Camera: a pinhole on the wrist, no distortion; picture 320 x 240 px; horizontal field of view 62.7 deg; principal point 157.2 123.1 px. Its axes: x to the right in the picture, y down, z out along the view. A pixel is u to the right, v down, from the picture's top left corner.
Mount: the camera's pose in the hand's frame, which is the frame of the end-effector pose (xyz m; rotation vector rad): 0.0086 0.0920 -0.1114 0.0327 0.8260 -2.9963
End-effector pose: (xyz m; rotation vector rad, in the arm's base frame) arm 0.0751 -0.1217 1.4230 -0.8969 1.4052 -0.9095
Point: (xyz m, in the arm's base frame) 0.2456 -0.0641 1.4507
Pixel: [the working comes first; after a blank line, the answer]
In the camera's frame: 0.0714 -0.0641 0.2904

221.8 65.1
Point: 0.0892 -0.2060 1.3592
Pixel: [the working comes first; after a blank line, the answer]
In the camera's frame: -0.0957 -0.0043 0.1439

outside the picture
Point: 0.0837 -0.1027 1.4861
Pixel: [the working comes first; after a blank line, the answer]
In the camera's frame: 0.0518 0.0595 0.1751

234.9 212.4
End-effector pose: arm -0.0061 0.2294 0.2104 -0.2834 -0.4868 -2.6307
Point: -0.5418 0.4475 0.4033
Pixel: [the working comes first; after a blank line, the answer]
In the camera's frame: -0.4263 0.2585 0.4995

outside the picture
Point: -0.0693 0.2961 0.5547
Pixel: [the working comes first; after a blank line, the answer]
In the camera's frame: -0.1263 -0.1572 0.4204

78.3 24.9
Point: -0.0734 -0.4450 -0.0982
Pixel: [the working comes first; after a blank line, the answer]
In the camera's frame: -0.2254 -0.0700 -0.5584

behind the camera
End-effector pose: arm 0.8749 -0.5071 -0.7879 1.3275 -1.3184 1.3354
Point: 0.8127 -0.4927 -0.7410
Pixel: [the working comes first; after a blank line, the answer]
In the camera's frame: -0.0442 -0.0087 0.0914

30.1 98.1
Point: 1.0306 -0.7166 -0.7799
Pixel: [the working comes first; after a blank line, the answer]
In the camera's frame: -0.0108 0.0179 0.4034

150.2 134.7
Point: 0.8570 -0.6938 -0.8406
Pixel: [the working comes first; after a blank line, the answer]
In the camera's frame: 0.0291 -0.1148 0.2803

184.5 15.5
